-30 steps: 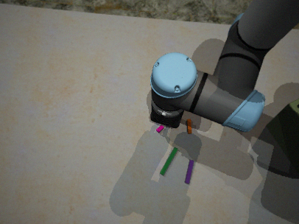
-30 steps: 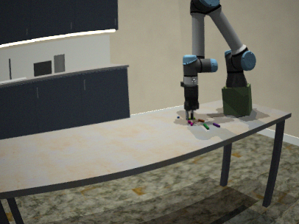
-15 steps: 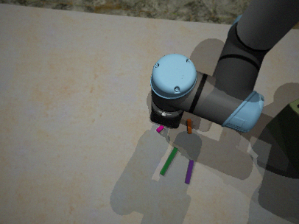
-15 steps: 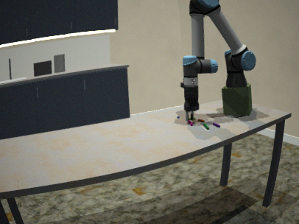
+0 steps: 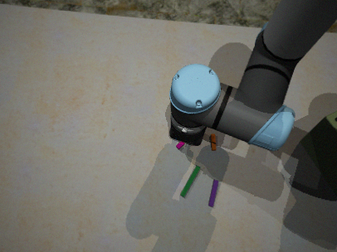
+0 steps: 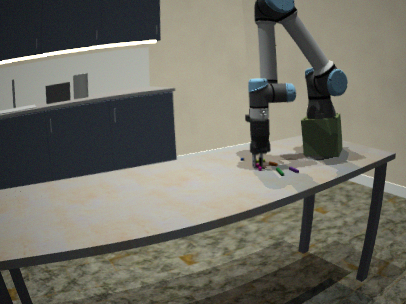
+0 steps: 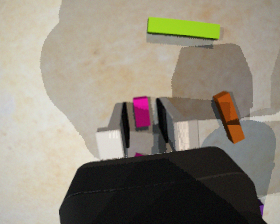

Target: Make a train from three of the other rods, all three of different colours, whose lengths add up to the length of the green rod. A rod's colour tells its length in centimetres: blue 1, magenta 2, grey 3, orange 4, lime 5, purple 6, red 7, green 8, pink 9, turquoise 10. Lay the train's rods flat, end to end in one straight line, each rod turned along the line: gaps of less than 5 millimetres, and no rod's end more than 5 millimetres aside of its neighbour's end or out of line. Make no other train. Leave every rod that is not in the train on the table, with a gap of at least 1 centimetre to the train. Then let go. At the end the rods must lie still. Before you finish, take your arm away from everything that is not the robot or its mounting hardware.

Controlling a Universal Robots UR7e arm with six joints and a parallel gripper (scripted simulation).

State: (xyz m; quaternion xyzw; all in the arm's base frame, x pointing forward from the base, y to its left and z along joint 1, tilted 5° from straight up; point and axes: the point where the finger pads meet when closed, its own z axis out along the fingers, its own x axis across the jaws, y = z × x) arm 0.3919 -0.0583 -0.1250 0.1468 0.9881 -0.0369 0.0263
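Now: the blue rod 120 mm to the right of my hand, 20 mm behind it and 10 mm below it. Round my hand: orange rod: 60 mm behind, 30 mm to the left, 10 mm below; then green rod: 130 mm to the left, 10 mm below; then lime rod: 50 mm to the right, 50 mm behind, 10 mm below.
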